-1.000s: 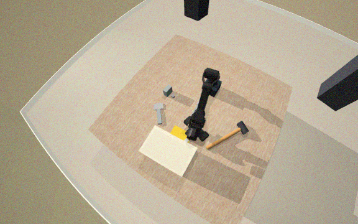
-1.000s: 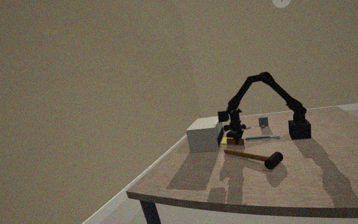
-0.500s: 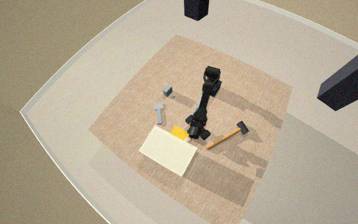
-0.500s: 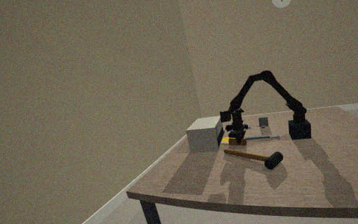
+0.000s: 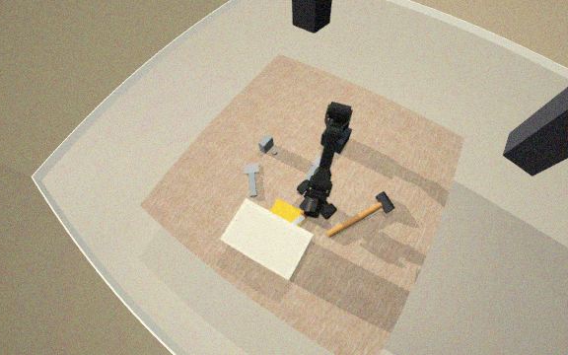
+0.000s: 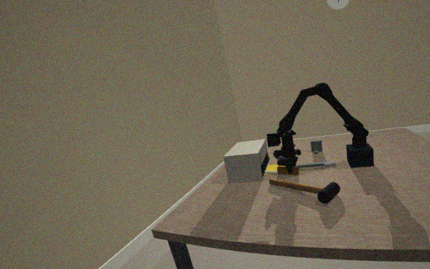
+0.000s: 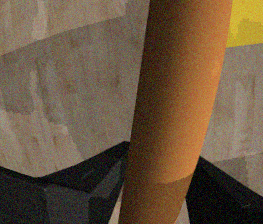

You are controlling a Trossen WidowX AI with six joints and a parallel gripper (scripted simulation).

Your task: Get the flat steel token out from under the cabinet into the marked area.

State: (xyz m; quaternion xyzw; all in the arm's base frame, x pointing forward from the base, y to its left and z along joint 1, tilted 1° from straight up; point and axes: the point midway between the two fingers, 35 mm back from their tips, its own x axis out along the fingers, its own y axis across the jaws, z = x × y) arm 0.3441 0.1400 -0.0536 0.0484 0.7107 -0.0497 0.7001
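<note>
Right now my gripper tip is 130 mm past the grey flat tool and 110 mm to the left of it. From my gripper tip the other things lie so: tiny cube 90 mm behind, 330 mm to the right; grey t-shaped tool 80 mm ahead, 320 mm to the right; grey block 90 mm behind, 380 mm to the right, 30 mm above.
</note>
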